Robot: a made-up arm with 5 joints. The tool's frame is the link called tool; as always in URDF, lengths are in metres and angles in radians.
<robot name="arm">
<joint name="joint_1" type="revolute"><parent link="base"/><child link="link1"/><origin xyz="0 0 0.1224"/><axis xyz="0 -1 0"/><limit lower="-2.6" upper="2.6"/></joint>
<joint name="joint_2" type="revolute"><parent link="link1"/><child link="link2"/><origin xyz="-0.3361 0.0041 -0.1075"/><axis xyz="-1 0 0"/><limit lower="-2.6" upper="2.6"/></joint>
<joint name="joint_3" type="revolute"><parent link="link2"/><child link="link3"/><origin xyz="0.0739 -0.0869 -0.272"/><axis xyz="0 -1 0"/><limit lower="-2.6" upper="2.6"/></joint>
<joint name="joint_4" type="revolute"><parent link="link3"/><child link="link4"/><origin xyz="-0.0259 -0.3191 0.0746"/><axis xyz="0 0 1"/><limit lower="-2.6" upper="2.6"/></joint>
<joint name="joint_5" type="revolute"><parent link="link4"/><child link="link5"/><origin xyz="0.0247 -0.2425 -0.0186"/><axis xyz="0 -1 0"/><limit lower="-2.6" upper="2.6"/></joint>
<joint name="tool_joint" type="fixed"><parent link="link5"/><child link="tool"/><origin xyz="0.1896 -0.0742 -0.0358"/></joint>
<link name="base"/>
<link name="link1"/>
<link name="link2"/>
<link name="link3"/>
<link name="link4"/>
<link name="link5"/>
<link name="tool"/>
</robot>
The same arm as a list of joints. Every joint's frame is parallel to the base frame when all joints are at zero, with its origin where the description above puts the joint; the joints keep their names.
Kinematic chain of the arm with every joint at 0, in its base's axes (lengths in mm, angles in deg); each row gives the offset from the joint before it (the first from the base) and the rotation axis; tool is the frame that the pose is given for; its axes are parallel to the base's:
joint_1: xyz 0 0 122.4 axis -y
joint_2: xyz -336.1 4.1 -107.5 axis -x
joint_3: xyz 73.9 -86.9 -272 axis -y
joint_4: xyz -25.9 -319.1 74.6 axis +z
joint_5: xyz 24.7 -242.5 -18.6 axis -y
tool: xyz 189.6 -74.2 -35.8
Joint limits (deg, base to tool): -148.97..148.97 -148.97..148.97 -148.97..148.97 -148.97..148.97 -148.97..148.97

